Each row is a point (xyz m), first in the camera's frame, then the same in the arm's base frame.
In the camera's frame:
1: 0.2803 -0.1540 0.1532
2: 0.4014 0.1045 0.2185
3: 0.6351 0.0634 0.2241
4: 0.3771 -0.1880 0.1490
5: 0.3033 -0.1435 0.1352
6: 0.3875 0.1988 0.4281
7: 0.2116 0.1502 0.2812
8: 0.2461 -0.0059 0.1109
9: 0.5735 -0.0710 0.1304
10: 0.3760 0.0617 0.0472
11: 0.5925 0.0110 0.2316
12: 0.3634 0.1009 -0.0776
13: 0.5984 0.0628 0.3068
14: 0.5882 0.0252 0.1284
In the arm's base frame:
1: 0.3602 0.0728 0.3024
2: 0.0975 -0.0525 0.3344
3: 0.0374 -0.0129 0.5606
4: 0.3488 0.1006 0.4006
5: 0.3372 0.0896 0.3148
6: 0.0686 -0.2809 0.3404
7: 0.1508 -0.1517 0.1631
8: 0.2345 0.0617 0.2077
9: 0.1597 0.1086 0.5302
10: 0.1062 0.1184 0.2841
11: 0.1030 -0.0095 0.5431
12: 0.0483 0.2218 0.2274
13: 0.0723 -0.0955 0.5486
14: 0.0685 0.0826 0.5083

